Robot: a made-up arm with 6 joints.
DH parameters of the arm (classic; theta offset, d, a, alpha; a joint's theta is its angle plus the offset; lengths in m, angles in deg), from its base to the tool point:
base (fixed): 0 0.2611 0.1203 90
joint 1: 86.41 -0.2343 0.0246 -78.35
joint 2: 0 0.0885 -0.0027 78.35
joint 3: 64.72 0 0.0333 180
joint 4: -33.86 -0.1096 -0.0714 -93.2
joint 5: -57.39 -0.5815 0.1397 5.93
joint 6: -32.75 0.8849 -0.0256 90
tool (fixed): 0 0.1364 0 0
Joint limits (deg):
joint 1: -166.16..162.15
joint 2: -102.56..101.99
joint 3: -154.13..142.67
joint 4: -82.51..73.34
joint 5: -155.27..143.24
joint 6: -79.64..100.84
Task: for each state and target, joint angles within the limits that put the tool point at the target. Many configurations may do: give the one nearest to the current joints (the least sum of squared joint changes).
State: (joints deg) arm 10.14 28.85 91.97 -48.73 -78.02 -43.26
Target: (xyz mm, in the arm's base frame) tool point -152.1 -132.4 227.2
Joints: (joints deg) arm -3.77 45.93 100.77 -54.94 -82.66 -48.47
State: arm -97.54 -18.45 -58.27 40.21 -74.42 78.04
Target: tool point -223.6 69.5 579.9
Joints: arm -97.93 -10.27 -86.48 70.29 -97.81 78.26
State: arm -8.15 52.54 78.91 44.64 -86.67 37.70
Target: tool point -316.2 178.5 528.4
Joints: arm 22.14 38.30 95.64 32.26 -89.85 18.30
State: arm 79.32 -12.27 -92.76 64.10 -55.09 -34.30
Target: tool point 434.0 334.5 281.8
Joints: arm 100.43 -45.45 -83.71 51.21 -45.34 -28.04
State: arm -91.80 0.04 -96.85 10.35 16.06 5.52
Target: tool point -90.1 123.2 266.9
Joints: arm -125.72 34.13 -94.66 44.44 45.49 -16.79
